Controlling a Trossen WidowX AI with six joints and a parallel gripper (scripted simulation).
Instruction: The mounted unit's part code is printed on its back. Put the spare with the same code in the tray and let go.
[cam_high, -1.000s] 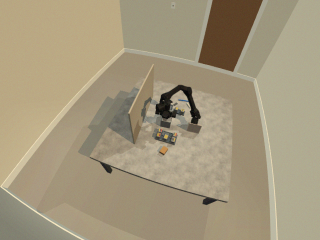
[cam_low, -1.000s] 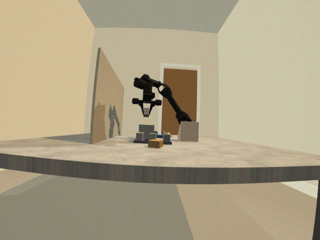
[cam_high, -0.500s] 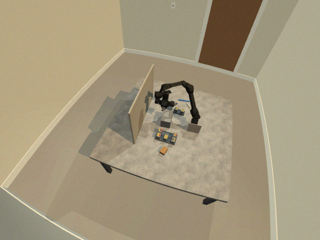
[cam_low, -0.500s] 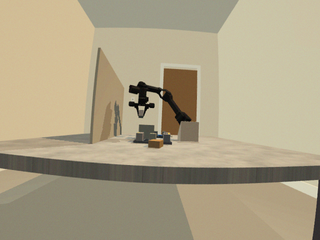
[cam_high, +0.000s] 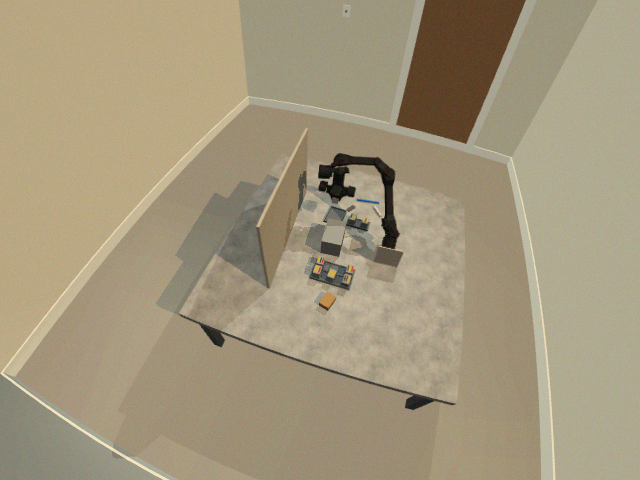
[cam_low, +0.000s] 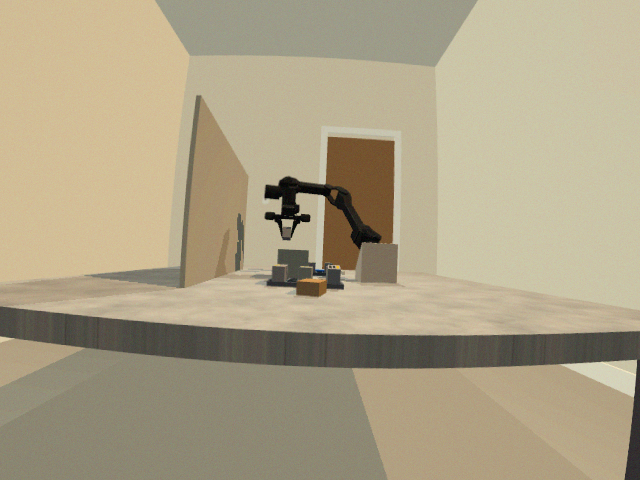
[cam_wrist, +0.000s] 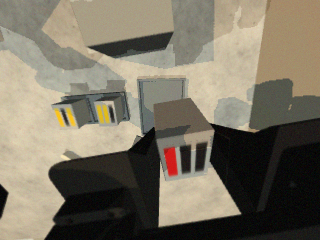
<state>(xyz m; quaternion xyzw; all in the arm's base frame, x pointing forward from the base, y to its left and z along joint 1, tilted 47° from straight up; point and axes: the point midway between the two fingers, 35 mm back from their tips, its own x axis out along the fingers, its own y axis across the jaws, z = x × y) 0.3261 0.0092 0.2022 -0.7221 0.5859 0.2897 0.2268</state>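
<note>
The grey tray lies 20 mm to the right of my gripper tip and 150 mm below it. Round my gripper tip: dock 140 mm behind, 20 mm to the right, 140 mm below; grey spare 30 mm above; grey mounted unit 60 mm behind, 170 mm to the left, 100 mm below.
</note>
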